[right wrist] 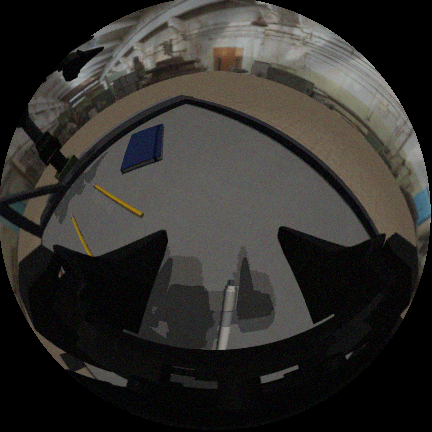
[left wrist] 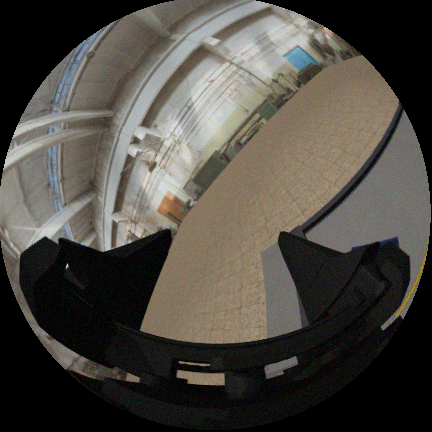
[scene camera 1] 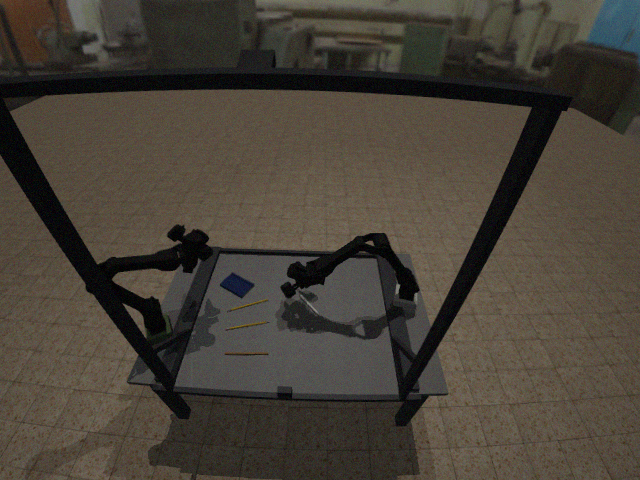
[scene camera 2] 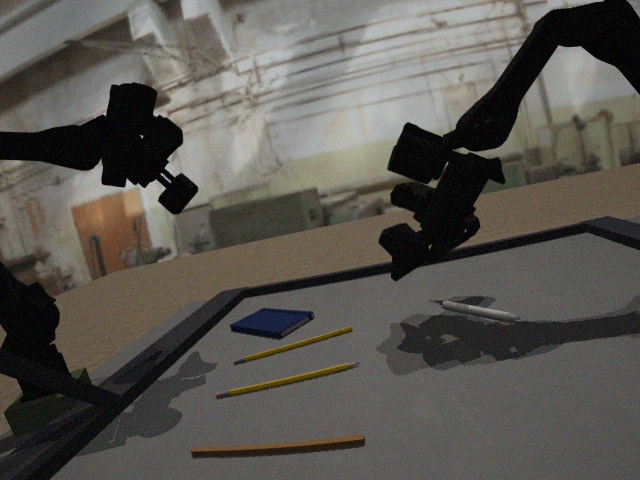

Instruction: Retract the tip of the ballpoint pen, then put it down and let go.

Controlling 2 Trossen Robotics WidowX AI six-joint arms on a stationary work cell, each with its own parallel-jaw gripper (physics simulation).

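Places are measured from the left arm's base along level axes (x ahead, y left, z up), in metres.
Pixels of known places: left gripper, fingertip midpoint: (left wrist: 226, 236) (scene camera 2: 162, 174); right gripper, fingertip midpoint: (right wrist: 223, 234) (scene camera 1: 292, 283) (scene camera 2: 412, 269); left arm's base, link origin: (right wrist: 62, 165) (scene camera 1: 157, 327); right arm's base, link origin: (scene camera 1: 406, 294).
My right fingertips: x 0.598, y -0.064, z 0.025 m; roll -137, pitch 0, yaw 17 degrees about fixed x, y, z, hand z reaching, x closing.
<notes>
For each thing: its top centre in the pictures, then the offset to it from my right fingertips.
- white ballpoint pen, top centre: (right wrist: 225, 337) (scene camera 2: 477, 305) (scene camera 1: 309, 303) dx +0.034, dy -0.107, dz -0.052 m
- blue notebook, top centre: (scene camera 2: 270, 318) (right wrist: 142, 142) (scene camera 1: 236, 283) dx -0.217, dy +0.160, dz -0.053 m
- orange stick, top centre: (scene camera 2: 271, 445) (scene camera 1: 246, 353) dx -0.302, dy -0.198, dz -0.058 m
The white ballpoint pen (scene camera 1: 308, 302) (scene camera 2: 478, 311) (right wrist: 227, 310) lies flat on the table. In the right wrist view its dark grey end points away from the gripper body, and its near end is hidden. I cannot tell whether the writing tip is out. My right gripper (scene camera 1: 296, 290) (scene camera 2: 415, 268) (right wrist: 223, 234) is open and empty, above the table near the pen's dark-ended side. In its wrist view the pen runs below the space between the fingers. My left gripper (scene camera 1: 191, 245) (left wrist: 226, 236) is open and empty, raised at the table's far left corner, away from the pen.
A blue notebook (scene camera 1: 236, 285) (scene camera 2: 272, 322) (right wrist: 143, 148) lies at the back left of the table. Two yellow pencils (scene camera 2: 293, 345) (scene camera 2: 289, 380) and an orange stick (scene camera 1: 246, 353) (scene camera 2: 279, 446) lie in front of it. Dark frame posts (scene camera 1: 478, 248) stand at the table's sides.
</notes>
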